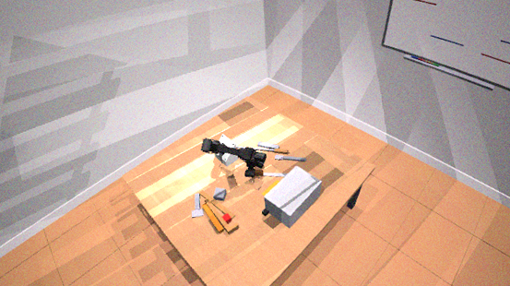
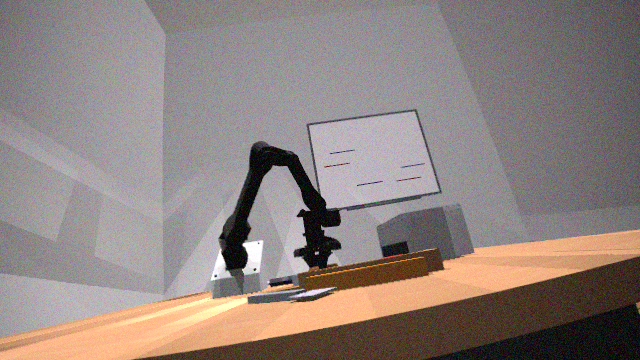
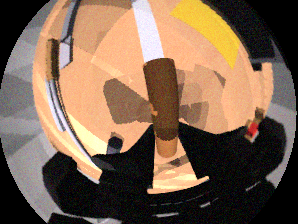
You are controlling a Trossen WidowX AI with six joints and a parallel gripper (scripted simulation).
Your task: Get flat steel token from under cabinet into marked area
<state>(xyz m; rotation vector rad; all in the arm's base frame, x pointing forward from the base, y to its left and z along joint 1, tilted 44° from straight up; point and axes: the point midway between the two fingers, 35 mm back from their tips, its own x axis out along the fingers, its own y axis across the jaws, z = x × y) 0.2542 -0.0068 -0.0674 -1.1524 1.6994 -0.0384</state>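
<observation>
The grey block lies 27 cm to the right of my gripper tip, 1 cm behind it and 1 cm above it. The rest, counted from my gripper tip: thin wooden stick (32 cm to the right, 3 cm ahead); red block (34 cm to the right, 16 cm ahead, 1 cm above); grey bar (26 cm to the left, 11 cm behind).
</observation>
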